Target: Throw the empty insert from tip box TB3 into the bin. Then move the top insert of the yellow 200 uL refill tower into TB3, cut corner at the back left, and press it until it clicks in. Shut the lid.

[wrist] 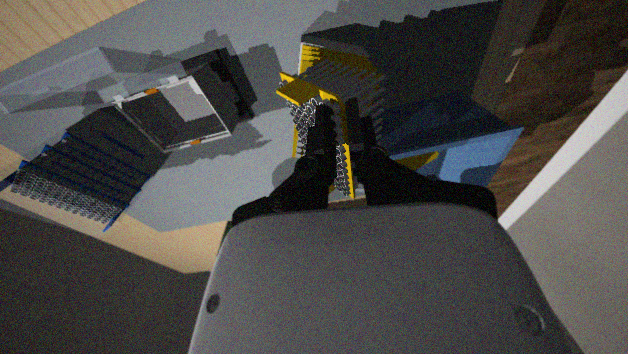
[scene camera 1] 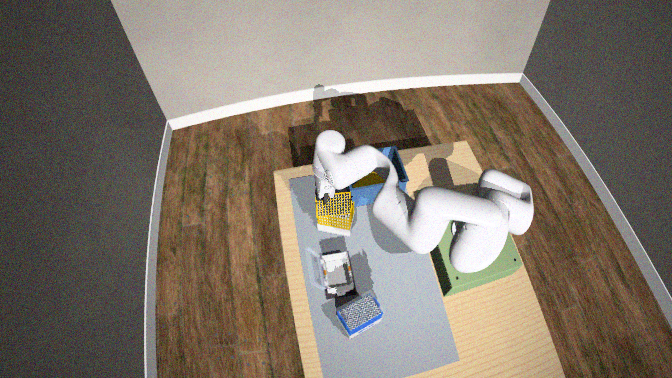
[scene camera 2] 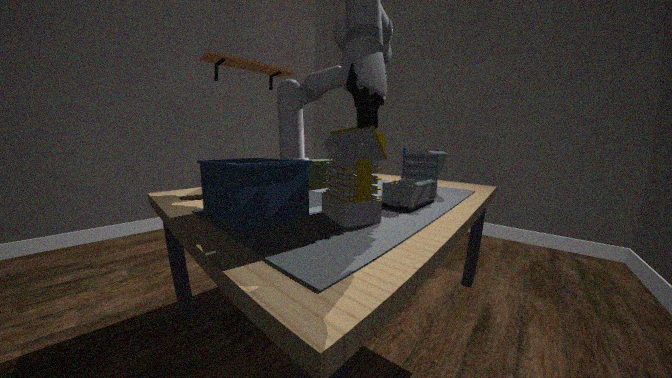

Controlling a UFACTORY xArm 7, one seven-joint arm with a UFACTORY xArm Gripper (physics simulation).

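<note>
The yellow refill tower (scene camera 1: 334,223) (scene camera 2: 364,182) (wrist: 311,53) stands at the mat's far end. Its top insert (scene camera 1: 337,202) (scene camera 2: 351,145) (wrist: 300,91) is full of tips and sits tilted over the stack. My gripper (scene camera 1: 326,197) (scene camera 2: 367,123) (wrist: 339,119) is nearly closed on this insert: in the wrist view a yellow rim runs between the two fingers. The exact contact is dark and partly hidden. Tip box TB3 (scene camera 1: 337,274) (scene camera 2: 407,195) (wrist: 177,117) stands open with no insert in it. Its clear lid (scene camera 1: 314,267) (wrist: 55,82) is raised. A yellow insert (scene camera 1: 367,178) (wrist: 417,160) lies in the blue bin (scene camera 1: 403,172) (scene camera 2: 255,200) (wrist: 477,155).
The bin stands close beside the yellow tower. A blue refill tower (scene camera 1: 360,316) (scene camera 2: 420,162) (wrist: 95,165) stands past TB3. A green block (scene camera 1: 480,280) lies by the arm's base. The grey mat (scene camera 1: 400,310) lies on the wooden table (scene camera 1: 505,320). A wall shelf (scene camera 2: 245,64) shows behind.
</note>
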